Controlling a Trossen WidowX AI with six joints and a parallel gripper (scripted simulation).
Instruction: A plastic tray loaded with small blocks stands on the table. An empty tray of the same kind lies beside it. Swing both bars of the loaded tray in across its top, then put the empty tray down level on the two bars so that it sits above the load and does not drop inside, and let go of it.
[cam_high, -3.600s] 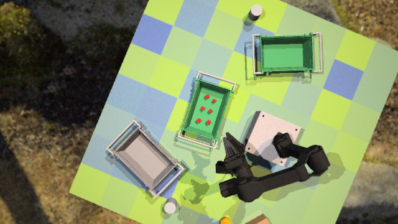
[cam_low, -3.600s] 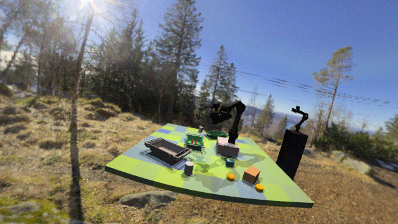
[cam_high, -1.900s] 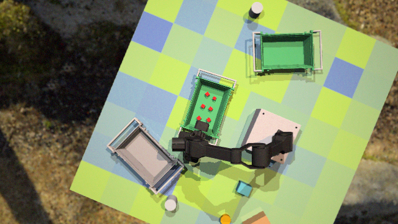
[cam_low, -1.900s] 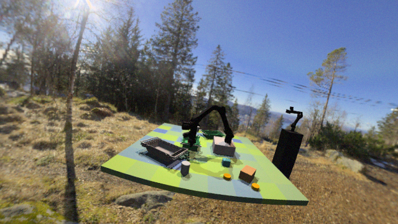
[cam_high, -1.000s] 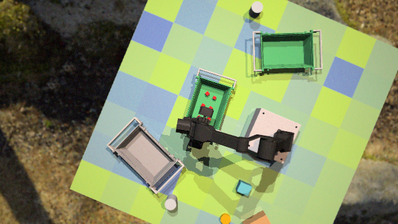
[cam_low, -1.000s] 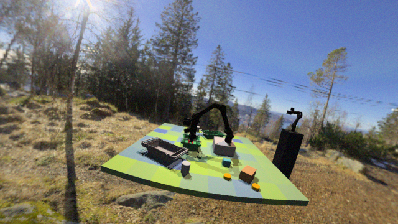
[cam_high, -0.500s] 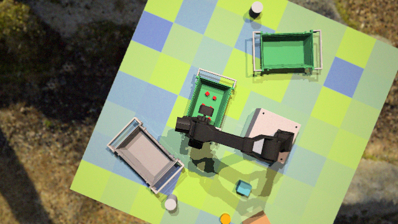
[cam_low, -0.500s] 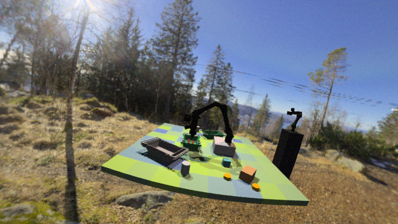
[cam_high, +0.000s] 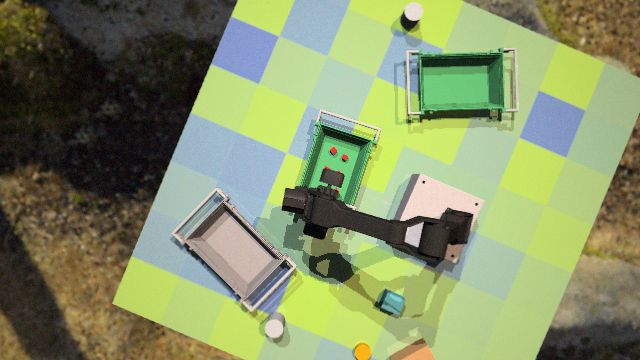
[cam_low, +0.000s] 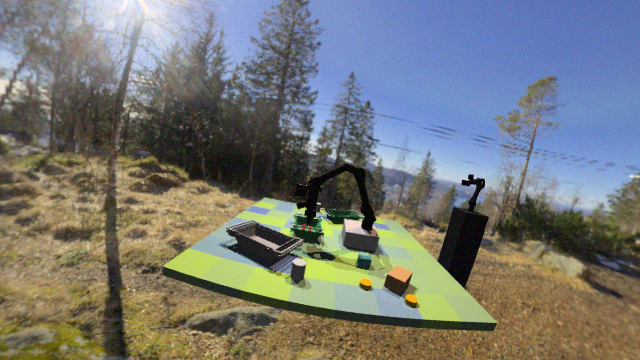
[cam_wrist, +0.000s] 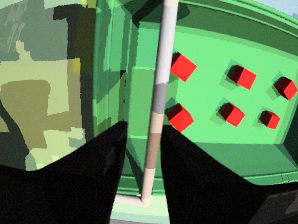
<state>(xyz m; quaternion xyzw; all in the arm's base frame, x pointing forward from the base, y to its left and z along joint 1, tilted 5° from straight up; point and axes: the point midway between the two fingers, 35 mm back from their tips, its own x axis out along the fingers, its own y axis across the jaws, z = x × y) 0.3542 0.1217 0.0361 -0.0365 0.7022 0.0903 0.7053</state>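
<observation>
Right now the green tray is 20 cm behind my gripper tip, 51 cm to the right of it and 5 cm below it. Round my gripper tip: brown cube (48 cm behind, 31 cm to the left, 6 cm below); then teal cube (33 cm behind, 18 cm to the left, 7 cm below).
</observation>
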